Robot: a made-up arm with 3 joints.
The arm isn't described. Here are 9 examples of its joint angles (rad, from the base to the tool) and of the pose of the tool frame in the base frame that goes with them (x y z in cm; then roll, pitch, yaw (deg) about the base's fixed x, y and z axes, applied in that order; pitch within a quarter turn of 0, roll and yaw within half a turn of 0).
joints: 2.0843 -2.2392 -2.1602
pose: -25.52 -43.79 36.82 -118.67 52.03 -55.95
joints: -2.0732 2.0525 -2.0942
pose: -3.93 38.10 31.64 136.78 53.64 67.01
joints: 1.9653 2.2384 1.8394
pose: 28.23 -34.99 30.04 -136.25 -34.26 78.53
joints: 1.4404 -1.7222 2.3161
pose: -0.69 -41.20 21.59 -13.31 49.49 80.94
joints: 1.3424 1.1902 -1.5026
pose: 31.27 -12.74 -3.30 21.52 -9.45 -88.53
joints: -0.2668 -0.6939 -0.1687
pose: 8.23 18.74 -6.80 -11.69 0.24 40.72
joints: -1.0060 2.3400 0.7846
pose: 26.45 4.35 0.35 36.04 -2.94 -119.53
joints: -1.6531 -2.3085 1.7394
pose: 15.88 25.87 29.90 136.78 -11.82 -83.38
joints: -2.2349 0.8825 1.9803
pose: 0.84 5.05 -27.03 -31.91 -18.86 -105.50
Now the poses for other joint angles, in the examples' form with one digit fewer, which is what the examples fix.
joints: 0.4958 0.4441 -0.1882
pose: 20.2 23.0 8.8 25.5 2.1 -27.4
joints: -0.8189 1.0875 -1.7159
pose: 35.2 -4.8 45.8 -155.3 -35.6 94.7
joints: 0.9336 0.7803 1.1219
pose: -3.8 17.7 49.6 113.7 51.4 60.4
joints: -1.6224 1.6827 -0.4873
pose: 13.7 -17.5 30.3 167.7 -58.5 100.9
